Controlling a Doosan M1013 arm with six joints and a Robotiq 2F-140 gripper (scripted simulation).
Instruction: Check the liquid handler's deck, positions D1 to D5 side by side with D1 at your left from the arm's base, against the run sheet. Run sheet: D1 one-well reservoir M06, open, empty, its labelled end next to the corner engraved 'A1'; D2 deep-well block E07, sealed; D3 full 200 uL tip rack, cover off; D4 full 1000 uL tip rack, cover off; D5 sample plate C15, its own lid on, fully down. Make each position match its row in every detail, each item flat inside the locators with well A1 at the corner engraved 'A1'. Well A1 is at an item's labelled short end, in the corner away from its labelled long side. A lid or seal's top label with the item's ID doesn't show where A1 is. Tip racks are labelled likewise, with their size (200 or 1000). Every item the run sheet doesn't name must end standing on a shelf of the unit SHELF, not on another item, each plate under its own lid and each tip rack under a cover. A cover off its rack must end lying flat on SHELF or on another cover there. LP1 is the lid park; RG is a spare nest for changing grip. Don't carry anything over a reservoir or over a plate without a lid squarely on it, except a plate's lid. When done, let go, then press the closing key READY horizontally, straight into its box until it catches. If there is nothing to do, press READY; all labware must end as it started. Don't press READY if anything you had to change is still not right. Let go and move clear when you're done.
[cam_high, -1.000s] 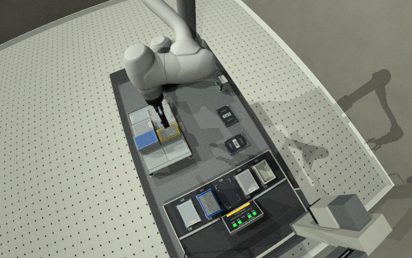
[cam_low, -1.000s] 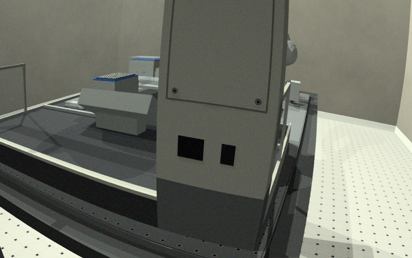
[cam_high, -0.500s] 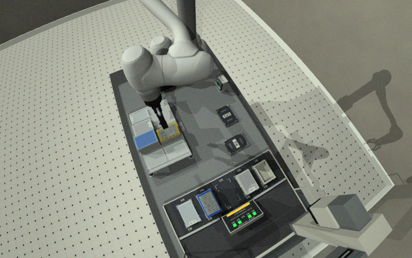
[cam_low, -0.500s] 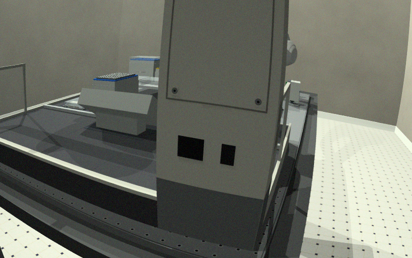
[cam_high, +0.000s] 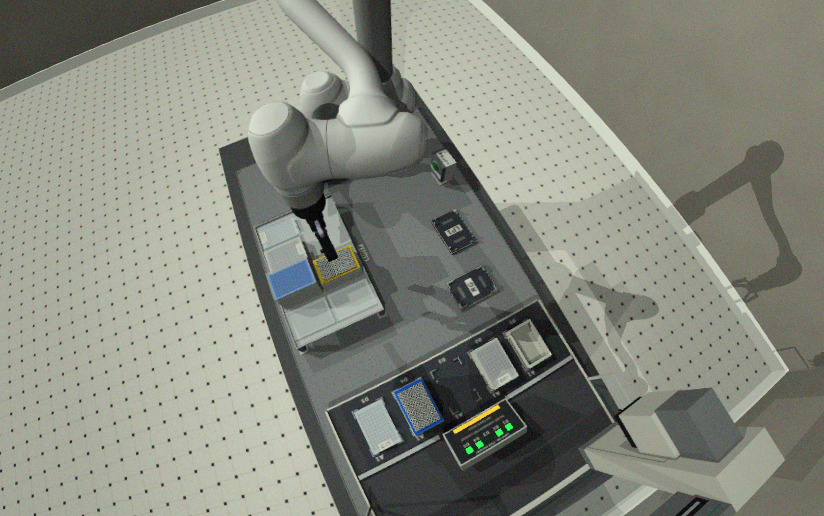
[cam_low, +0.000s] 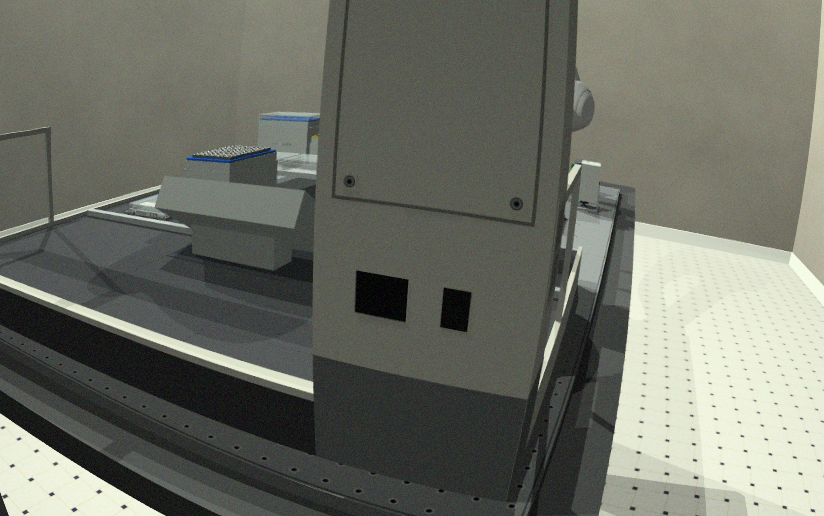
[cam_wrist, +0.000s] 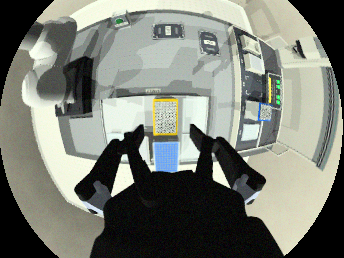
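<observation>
Right now my hand is 10 mm past the yellow-rimmed tip rack, 10 mm to the right of it and 190 mm above it. Also, from my hand: blue-rimmed tip rack (470 mm ahead, 30 mm to the left, 170 mm below); shelf unit (60 mm behind, 70 mm to the right, 230 mm below); spare nest (230 mm ahead, 360 mm to the left, 290 mm below).
</observation>
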